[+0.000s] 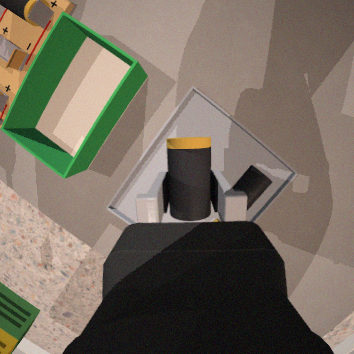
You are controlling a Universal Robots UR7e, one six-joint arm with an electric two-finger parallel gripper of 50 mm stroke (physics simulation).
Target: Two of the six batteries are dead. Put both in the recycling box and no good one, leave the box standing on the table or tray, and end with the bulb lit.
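Frame: origin at the arm's base, x ahead, y left, z up, level; millimetres.
Seen in the pictures: gripper, fingertip midpoint: (189, 183).
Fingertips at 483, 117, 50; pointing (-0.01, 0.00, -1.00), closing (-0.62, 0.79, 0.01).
Note:
Pixels of each thing's top centre, then the offset from my fingertips to it, as dx, dy, dz. "pt": a spot on its surface instead.
- grey tray, middle of its top: (200, 191) +19, +35, -95
- second battery, middle of its top: (249, 195) -17, +80, -70
- green recycling box, middle of its top: (59, 96) +14, -157, -47
- wooden holder, surface spot: (17, 31) pt -13, -296, -97
- small brown block, middle of its top: (7, 56) +16, -259, -65
My gripper (189, 183) is shut on a black battery with a yellow band at its far end, and holds it above the grey tray (200, 117). A second battery (253, 182) lies in the tray to the right, partly hidden by the right finger. A small yellow patch shows at the gripper's front edge; what it belongs to is hidden. The green recycling box (112, 117) stands upright left of the tray; its visible pale floor bears no battery. The wooden holder (17, 31) with plus and minus marks is at the upper left, with a battery (14, 7) at its top. The bulb does not show.
The box stands between the tray and the holder, close beside the holder. A small brown block (17, 59) on a grey metal part is at the holder. A green and yellow object (17, 317) with dark stripes shows at the lower left, on a speckled surface.

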